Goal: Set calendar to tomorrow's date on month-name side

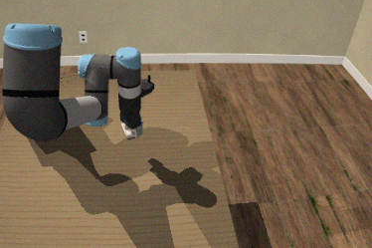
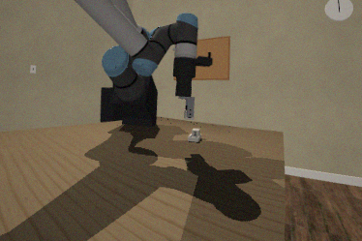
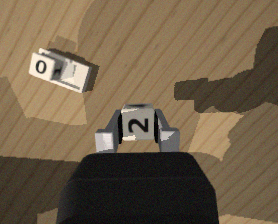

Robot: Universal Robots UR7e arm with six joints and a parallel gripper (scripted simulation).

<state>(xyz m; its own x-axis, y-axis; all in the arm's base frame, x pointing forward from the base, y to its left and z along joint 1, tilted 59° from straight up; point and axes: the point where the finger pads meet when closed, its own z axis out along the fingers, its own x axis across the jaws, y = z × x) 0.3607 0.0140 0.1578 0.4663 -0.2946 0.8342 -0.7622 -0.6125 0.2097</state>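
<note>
Right now my hand is 20 mm past the white tray, 120 mm to the right of it and 120 mm above it. From my hand the other things lie so: white digit cube: 10 mm below.
</note>
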